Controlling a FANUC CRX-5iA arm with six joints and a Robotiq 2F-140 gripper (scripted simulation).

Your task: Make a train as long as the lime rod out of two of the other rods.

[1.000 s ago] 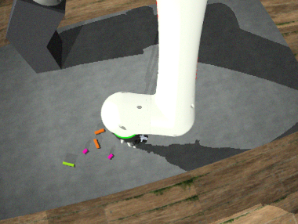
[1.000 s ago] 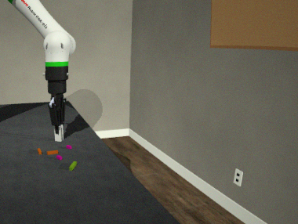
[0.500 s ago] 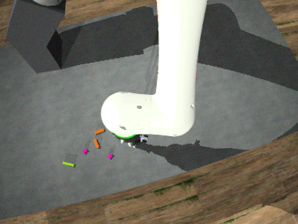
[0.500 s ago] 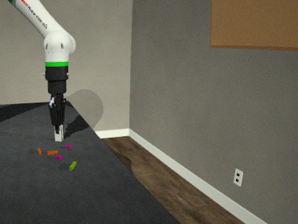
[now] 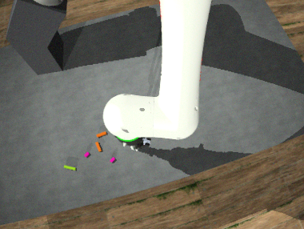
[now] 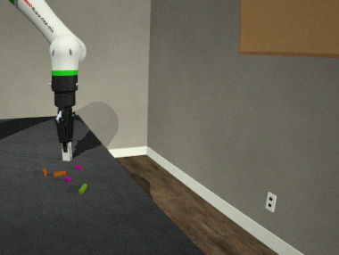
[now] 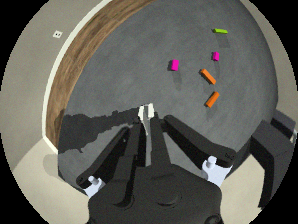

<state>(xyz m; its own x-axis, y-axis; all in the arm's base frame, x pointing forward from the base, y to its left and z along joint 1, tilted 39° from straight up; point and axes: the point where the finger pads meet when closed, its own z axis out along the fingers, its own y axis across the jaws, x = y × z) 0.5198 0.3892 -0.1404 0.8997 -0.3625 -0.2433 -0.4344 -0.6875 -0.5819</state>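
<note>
The lime rod lies 40 mm ahead of my hand, 280 mm to the right of it and 30 mm below it. The rest, counted from my hand: grey rod: 30 mm below.
</note>
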